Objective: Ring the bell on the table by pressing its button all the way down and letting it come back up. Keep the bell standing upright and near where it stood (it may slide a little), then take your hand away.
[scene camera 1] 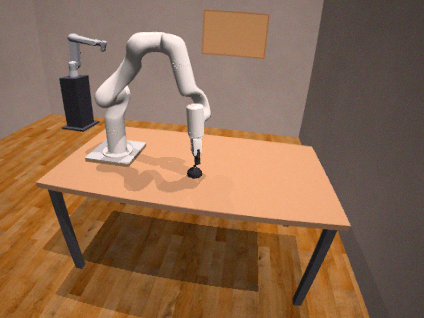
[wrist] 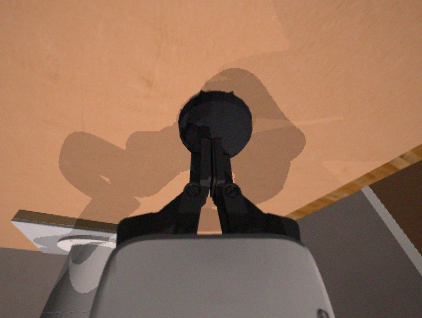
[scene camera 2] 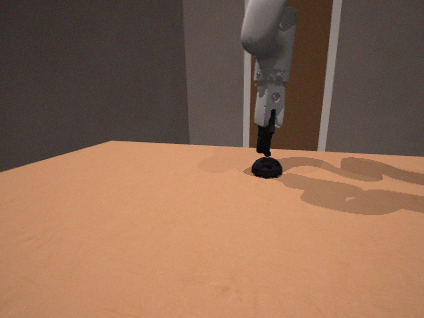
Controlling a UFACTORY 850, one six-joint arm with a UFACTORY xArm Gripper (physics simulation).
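Observation:
The black, domed bell (scene camera 1: pixel 194 173) (scene camera 2: pixel 267 169) (wrist: pixel 222 112) stands upright on the table (scene camera 1: pixel 270 185) (scene camera 2: pixel 150 240) (wrist: pixel 100 50). My gripper (scene camera 1: pixel 197 163) (scene camera 2: pixel 263 150) (wrist: pixel 209 148) is shut and empty, pointing down just above the dome. In scene camera 2 its fingertips meet or overlap the small button (scene camera 2: pixel 268 154) on top of the bell. A short gap shows there between fingertips and dome. How far the button is pressed is hard to tell. In the wrist view the fingers hide the button and cover the near edge of the dome.
The arm's base plate (scene camera 1: pixel 135 152) (wrist: pixel 37 232) stands at the table's left end in scene camera 1. Arm shadows fall on the table around the bell. A second, small arm on a dark pedestal (scene camera 1: pixel 77 102) stands on the floor behind the table.

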